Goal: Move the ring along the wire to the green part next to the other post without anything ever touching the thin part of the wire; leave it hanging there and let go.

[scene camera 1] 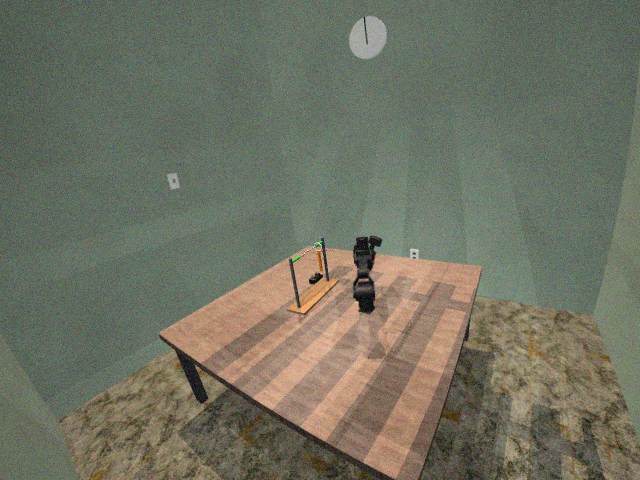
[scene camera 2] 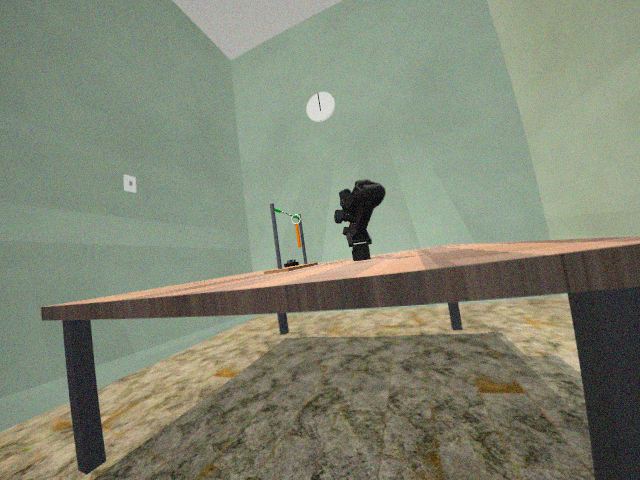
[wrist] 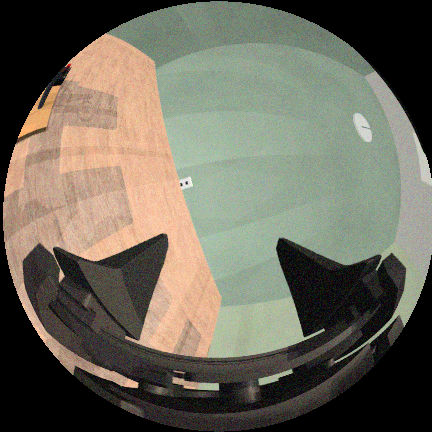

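Pixels of known places: gripper, fingertip midpoint: (scene camera 1: 376, 250) (scene camera 2: 354, 222) (wrist: 224, 242); arm's base, link origin: (scene camera 1: 366, 309) (scene camera 2: 362, 259).
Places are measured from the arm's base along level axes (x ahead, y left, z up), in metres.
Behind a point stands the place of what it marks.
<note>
The ring (scene camera 1: 321, 249) @[z 0.236, x 0.308, y -0.109 m] (scene camera 2: 295, 223) @[z 0.228, x 0.335, y -0.107 m] is pale, with an orange handle (scene camera 1: 319, 260) @[z 0.170, x 0.329, y -0.104 m] (scene camera 2: 298, 235) @[z 0.163, x 0.327, y -0.106 m] hanging down. It hangs around the wire (scene camera 1: 307, 252) @[z 0.265, x 0.323, y 0.000 m] (scene camera 2: 286, 212) @[z 0.264, x 0.323, y -0.002 m] at the green part beside the far post (scene camera 1: 325, 266) @[z 0.110, x 0.331, y -0.154 m] (scene camera 2: 303, 245) @[z 0.112, x 0.330, y -0.157 m]. Another green part (scene camera 1: 295, 259) @[z 0.265, x 0.311, y 0.104 m] (scene camera 2: 278, 210) @[z 0.260, x 0.308, y 0.096 m] is beside the near post (scene camera 1: 294, 284) @[z 0.149, x 0.308, y 0.145 m] (scene camera 2: 275, 237) @[z 0.141, x 0.309, y 0.145 m]. Contact with the thin wire is too small to tell. My gripper (wrist: 224, 242) @[z 0.196, x 0.060, y -0.270 m] is open and empty, apart from the ring and handle. In the scene views its fingers are hard to make out against the black arm.
The posts stand on a wooden base (scene camera 1: 312, 298) @[z 0.012, x 0.300, y 0.038 m] (wrist: 37, 117). A small black object (scene camera 1: 315, 278) @[z 0.033, x 0.396, y -0.127 m] (scene camera 2: 291, 262) @[z 0.031, x 0.398, y -0.126 m] is by the base. The black arm (scene camera 1: 363, 289) @[z 0.242, x -0.104, y 0.208 m] (scene camera 2: 361, 217) @[z 0.156, x -0.042, y 0.120 m] stands on the table (scene camera 1: 248, 320) @[z 0.000, x 0.489, y 0.331 m] (scene camera 2: 310, 297) @[z -0.021, x -0.042, y 0.650 m], to the right of the posts. A wall outlet (wrist: 186, 183) shows beyond the table edge.
</note>
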